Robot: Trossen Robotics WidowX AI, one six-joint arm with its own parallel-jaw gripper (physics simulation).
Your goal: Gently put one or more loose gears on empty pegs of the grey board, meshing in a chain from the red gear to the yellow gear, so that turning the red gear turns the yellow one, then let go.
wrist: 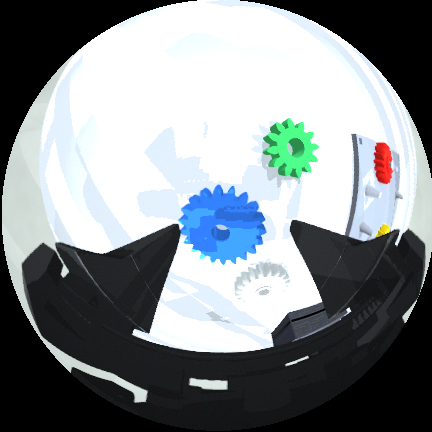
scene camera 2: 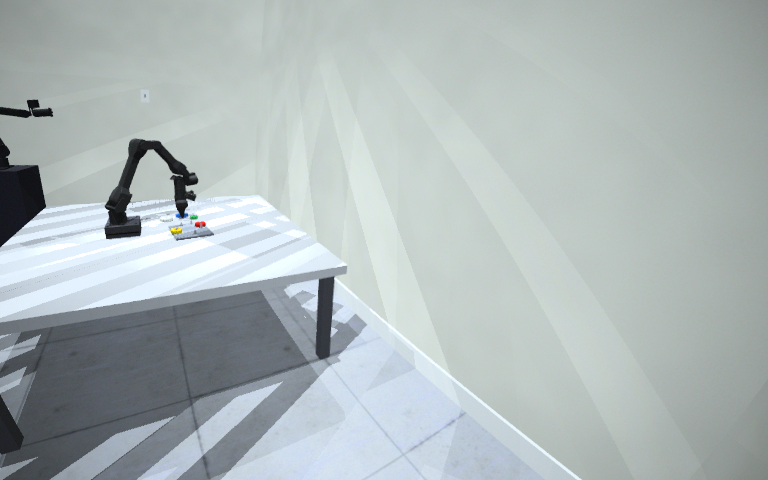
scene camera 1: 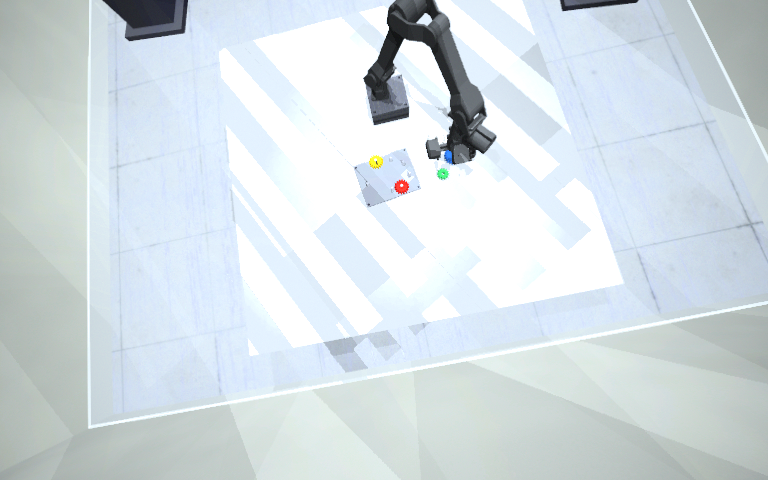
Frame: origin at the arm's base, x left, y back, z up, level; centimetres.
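Seen in the pictures: gripper, fingertip midpoint: (wrist: 236, 227) (scene camera 2: 182, 215) (scene camera 1: 450, 156); arm's base, origin of the base link: (scene camera 2: 118, 223) (scene camera 1: 380, 92).
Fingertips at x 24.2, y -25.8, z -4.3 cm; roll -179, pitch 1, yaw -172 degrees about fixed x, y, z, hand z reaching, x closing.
Pixels of each thing's middle, then the offset from my fingertips to it. Level surfaces: height alone.
- blue gear, body centre: (wrist: 221, 227) (scene camera 1: 452, 156) (scene camera 2: 181, 215) dy +0.3, dx +1.1, dz -0.3 cm
- smaller green gear, body centre: (wrist: 289, 148) (scene camera 1: 442, 174) (scene camera 2: 194, 217) dy -6.3, dx -3.1, dz -0.4 cm
- white gear, body centre: (wrist: 261, 286) (scene camera 1: 435, 139) (scene camera 2: 166, 218) dy +7.7, dx -4.4, dz -0.4 cm
- grey board, body centre: (wrist: 387, 205) (scene camera 1: 386, 175) (scene camera 2: 189, 228) dy -5.1, dx -23.9, dz +0.3 cm
- red gear, body centre: (wrist: 384, 162) (scene camera 1: 401, 186) dy -10.2, dx -18.5, dz +0.4 cm
- yellow gear, body centre: (wrist: 381, 238) (scene camera 1: 376, 161) (scene camera 2: 176, 230) dy +0.5, dx -27.4, dz +0.4 cm
- white table, its level: dz -1.2 cm
My gripper (scene camera 1: 448, 152) (scene camera 2: 181, 215) (wrist: 236, 227) is open and empty, pointing down low over the blue gear. The blue gear (scene camera 1: 448, 156) (scene camera 2: 177, 215) (wrist: 200, 242) lies flat, nearer the left finger in the wrist view. A smaller green gear (scene camera 1: 439, 174) (scene camera 2: 193, 216) (wrist: 279, 152) lies beside it. A white gear (scene camera 2: 165, 218) (wrist: 262, 276) lies on its other side, faint against the table. The grey board (scene camera 1: 382, 180) (scene camera 2: 189, 233) carries the red gear (scene camera 1: 397, 187) (scene camera 2: 200, 224) (wrist: 383, 162), the yellow gear (scene camera 1: 372, 164) (scene camera 2: 176, 230) (wrist: 383, 232) and several bare pegs.
The arm's base (scene camera 1: 388, 110) (scene camera 2: 122, 227) (wrist: 300, 325) stands near the board and the white gear. The white table (scene camera 1: 481, 249) (scene camera 2: 226, 271) is crossed by bright patches and shadows. A dark cabinet (scene camera 2: 19, 195) with another arm stands beyond the table.
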